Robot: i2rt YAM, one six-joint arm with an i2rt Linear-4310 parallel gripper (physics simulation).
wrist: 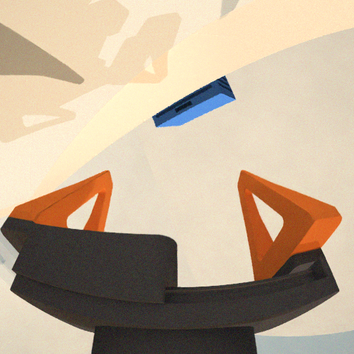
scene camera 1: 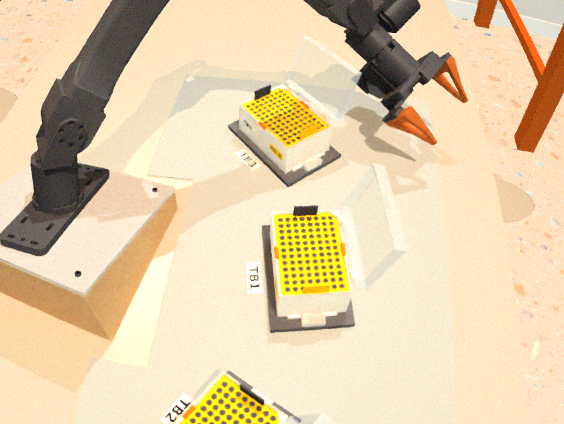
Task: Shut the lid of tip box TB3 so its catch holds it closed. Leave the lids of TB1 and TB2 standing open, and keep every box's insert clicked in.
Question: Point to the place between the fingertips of my gripper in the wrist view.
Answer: At 174, 177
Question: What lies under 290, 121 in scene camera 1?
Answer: A yellow insert.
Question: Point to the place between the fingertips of my gripper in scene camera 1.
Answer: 451, 122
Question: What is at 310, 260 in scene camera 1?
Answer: A yellow insert.
